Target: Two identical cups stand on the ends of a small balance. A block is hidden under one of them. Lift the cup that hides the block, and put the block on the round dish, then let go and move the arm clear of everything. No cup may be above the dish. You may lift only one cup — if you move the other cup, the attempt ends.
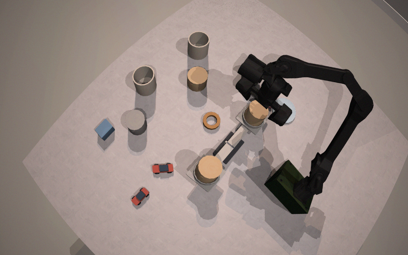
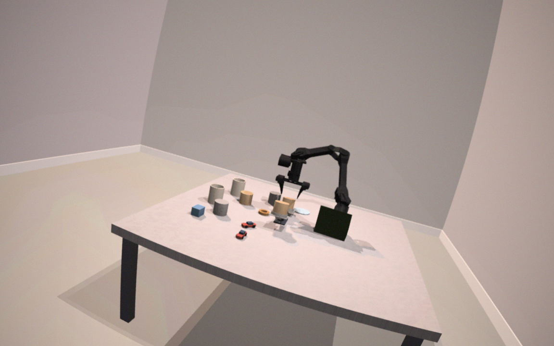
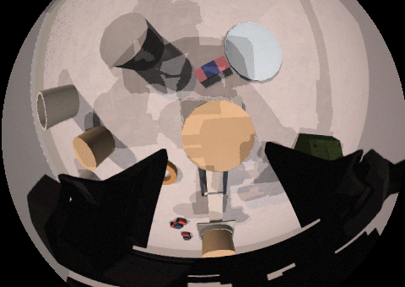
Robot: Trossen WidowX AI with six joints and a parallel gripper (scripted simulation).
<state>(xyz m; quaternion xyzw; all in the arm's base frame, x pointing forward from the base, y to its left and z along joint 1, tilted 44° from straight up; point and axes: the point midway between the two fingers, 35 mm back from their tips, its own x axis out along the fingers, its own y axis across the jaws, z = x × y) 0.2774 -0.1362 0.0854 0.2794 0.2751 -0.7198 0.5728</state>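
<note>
Now: the pale green block 60 mm below my gripper tip. From my gripper tip the other things lie so: pale blue round dish: 90 mm behind, 110 mm to the right, 100 mm below; blue cube: 390 mm ahead, 350 mm to the left, 80 mm below; pink-and-blue eraser: 10 mm behind, 80 mm to the right, 100 mm below.
</note>
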